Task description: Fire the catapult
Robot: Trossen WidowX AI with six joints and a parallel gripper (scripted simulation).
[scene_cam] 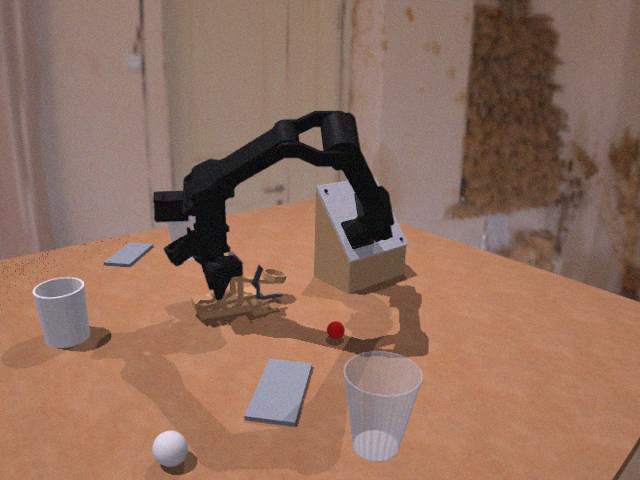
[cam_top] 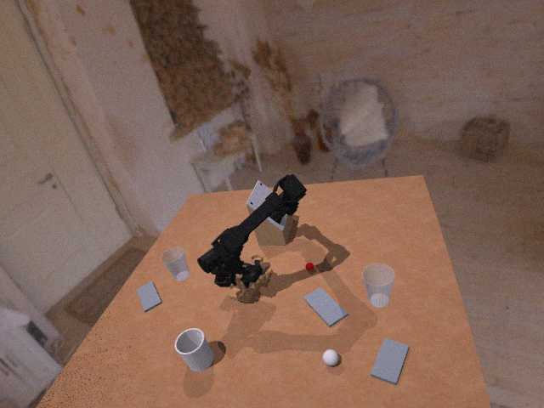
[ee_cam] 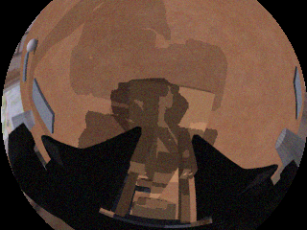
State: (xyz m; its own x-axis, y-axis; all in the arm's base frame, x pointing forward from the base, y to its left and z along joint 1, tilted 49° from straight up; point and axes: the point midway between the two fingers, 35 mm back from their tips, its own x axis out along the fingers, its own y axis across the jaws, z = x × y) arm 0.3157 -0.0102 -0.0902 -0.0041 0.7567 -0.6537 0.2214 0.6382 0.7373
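The red ball lies 120 mm behind my gripper tip, 230 mm to the left of it and 20 mm below it. The rest, counted from my gripper tip: white ball (250 mm ahead, 340 mm to the left, 10 mm below); then white mug (280 mm ahead, 60 mm to the right); then wooden catapult (60 mm behind, 30 mm to the left, 20 mm above).
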